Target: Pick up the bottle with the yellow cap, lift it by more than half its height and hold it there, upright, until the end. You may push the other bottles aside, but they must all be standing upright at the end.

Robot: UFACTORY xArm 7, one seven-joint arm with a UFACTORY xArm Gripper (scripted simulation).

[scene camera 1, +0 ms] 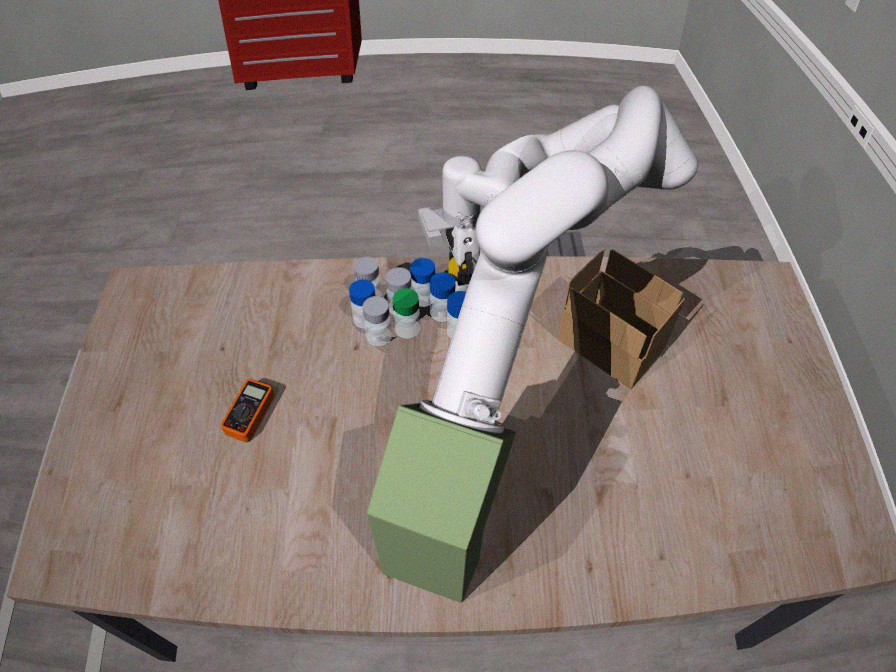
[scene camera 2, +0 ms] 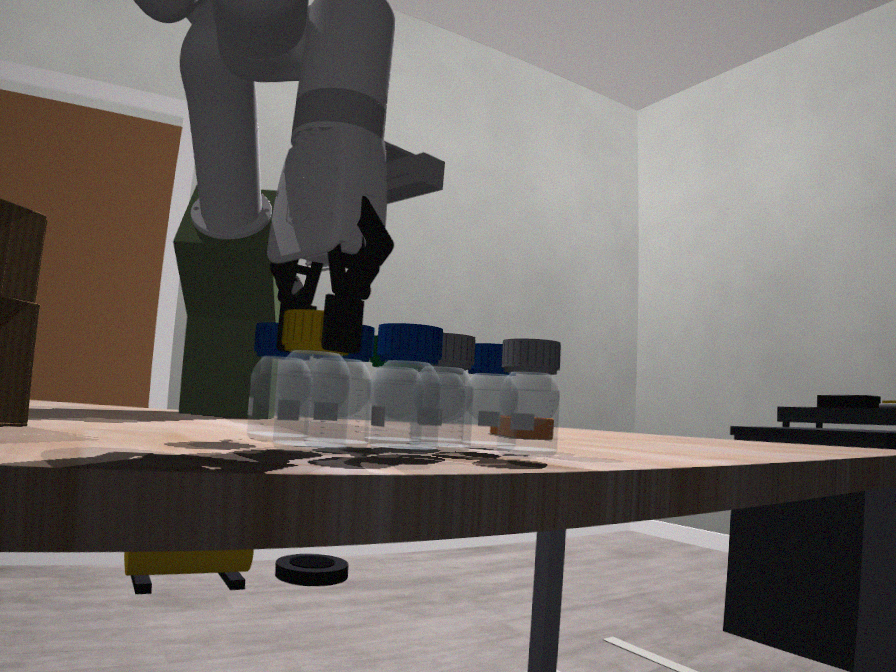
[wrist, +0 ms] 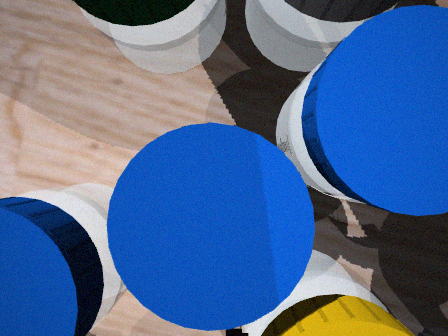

Scene:
blue-capped bottle: scene camera 1; scene camera 2 361,383; wrist
blue-capped bottle: scene camera 1; scene camera 2 405,414; wrist
same spot on blue-capped bottle: (scene camera 1: 442,284) = (wrist: 178,217)
same spot on blue-capped bottle: (scene camera 1: 422,269) = (wrist: 389,101)

